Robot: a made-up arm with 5 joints. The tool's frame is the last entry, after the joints.
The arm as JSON. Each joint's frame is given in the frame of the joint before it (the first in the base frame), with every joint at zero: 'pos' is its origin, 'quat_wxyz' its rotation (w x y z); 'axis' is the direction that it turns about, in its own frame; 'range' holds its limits. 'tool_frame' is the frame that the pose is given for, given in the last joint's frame.
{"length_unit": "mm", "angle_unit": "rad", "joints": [
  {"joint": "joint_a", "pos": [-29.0, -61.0, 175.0], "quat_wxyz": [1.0, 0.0, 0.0, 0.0], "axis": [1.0, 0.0, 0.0], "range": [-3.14, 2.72]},
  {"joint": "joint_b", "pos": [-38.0, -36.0, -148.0], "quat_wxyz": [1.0, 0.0, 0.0, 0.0], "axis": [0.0, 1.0, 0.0], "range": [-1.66, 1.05]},
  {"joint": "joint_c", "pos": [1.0, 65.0, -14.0], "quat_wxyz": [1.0, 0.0, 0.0, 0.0], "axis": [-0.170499, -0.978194, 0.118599], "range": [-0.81, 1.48]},
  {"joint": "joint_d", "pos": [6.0, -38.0, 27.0], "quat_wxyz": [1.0, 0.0, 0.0, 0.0], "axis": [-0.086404, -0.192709, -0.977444], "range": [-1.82, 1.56]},
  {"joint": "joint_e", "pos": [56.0, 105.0, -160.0], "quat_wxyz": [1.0, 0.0, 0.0, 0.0], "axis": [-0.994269, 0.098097, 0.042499], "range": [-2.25, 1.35]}
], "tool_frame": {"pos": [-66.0, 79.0, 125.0], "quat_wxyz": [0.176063, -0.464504, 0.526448, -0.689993]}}
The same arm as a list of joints. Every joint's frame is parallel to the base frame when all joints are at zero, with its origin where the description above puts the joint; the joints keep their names.
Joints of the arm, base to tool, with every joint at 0 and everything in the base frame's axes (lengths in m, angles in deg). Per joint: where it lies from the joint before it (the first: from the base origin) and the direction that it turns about. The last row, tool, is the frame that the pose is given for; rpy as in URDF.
joint_a: axis 1 0 0 xyz -0.029 -0.061 0.175
joint_b: axis 0 1 0 xyz -0.038 -0.036 -0.148
joint_c: axis -0.170499 -0.978194 0.118599 xyz 0.001 0.065 -0.014
joint_d: axis -0.086404 -0.192709 -0.977444 xyz 0.006 -0.038 0.027
joint_e: axis -0.994269 0.098097 0.042499 xyz 0.056 0.105 -0.16
tool: xyz -0.066 0.079 0.125 rpy -89.09 -27.11 -124.68
Joint limits (deg, base to tool): -179.91..155.84 -95.11..60.16 -46.41..84.8 -104.28..89.38 -128.92..77.35

